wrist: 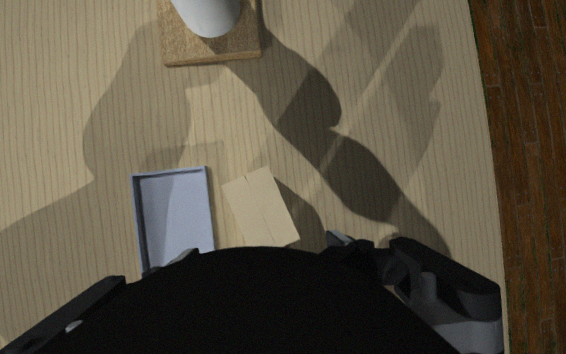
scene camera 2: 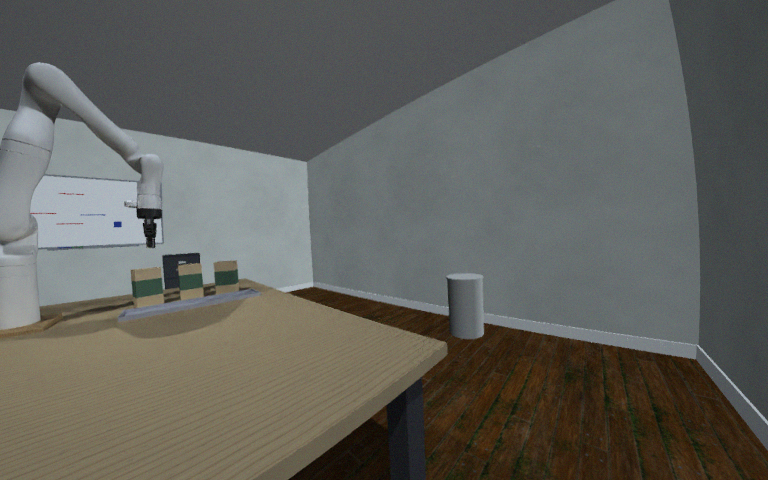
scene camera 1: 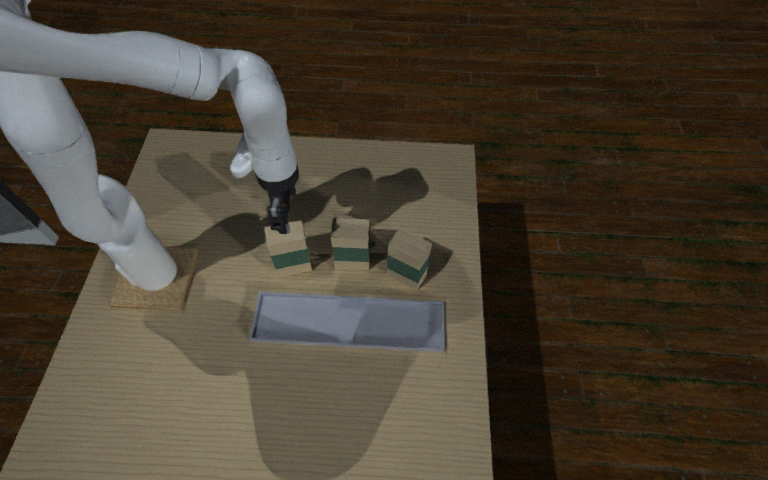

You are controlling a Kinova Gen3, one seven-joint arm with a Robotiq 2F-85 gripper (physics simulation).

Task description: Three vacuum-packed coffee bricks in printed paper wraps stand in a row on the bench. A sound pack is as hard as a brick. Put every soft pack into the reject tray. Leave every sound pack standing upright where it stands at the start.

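Frame: origin at the arm's base, x ahead, y left, z up, level; millimetres.
Where they show: gripper, fingertip midpoint: (scene camera 2: 151, 248) (scene camera 1: 288, 212); arm's base at its link origin: (wrist: 211, 8) (scene camera 2: 16, 323) (scene camera 1: 155, 272).
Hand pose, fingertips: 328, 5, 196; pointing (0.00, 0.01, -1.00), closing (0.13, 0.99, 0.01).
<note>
Things, the pixels of their top centre, and the offset from my fingertips, as dx, dy, dz. Level surfaces: height alone.
- left pack at its top centre: (wrist: 260, 212) (scene camera 1: 284, 233) (scene camera 2: 146, 268) -19, +1, -74
- right pack at its top centre: (scene camera 1: 409, 244) (scene camera 2: 225, 261) +245, -46, -74
- blue-grey reject tray at its top centre: (wrist: 183, 308) (scene camera 1: 348, 319) (scene camera 2: 197, 300) +107, -153, -200
- bench at its surface level: dz -214
Three tan coffee packs with green bands stand upright in a row: the left pack (scene camera 1: 290, 258) (scene camera 2: 147, 287) (wrist: 260, 207), the middle pack (scene camera 1: 350, 254) (scene camera 2: 190, 281) and the right pack (scene camera 1: 408, 264) (scene camera 2: 226, 276). The left and right packs stand turned at an angle in scene camera 1. The blue-grey reject tray (scene camera 1: 317, 318) (scene camera 2: 186, 307) (wrist: 180, 210) lies in front of the row, with no pack in it. My gripper (scene camera 1: 278, 228) (scene camera 2: 150, 245) (wrist: 264, 254) is open and empty, above the left pack's top. The wrist view hides part of that pack behind the gripper body.
The arm's base stands on a wooden plate (scene camera 1: 188, 283) (wrist: 215, 57) at the left of the bench (scene camera 1: 169, 418) (scene camera 2: 226, 384). A dark panel (scene camera 2: 171, 271) shows behind the packs. A white cylinder (scene camera 2: 465, 305) stands on the floor beyond the bench's edge.
</note>
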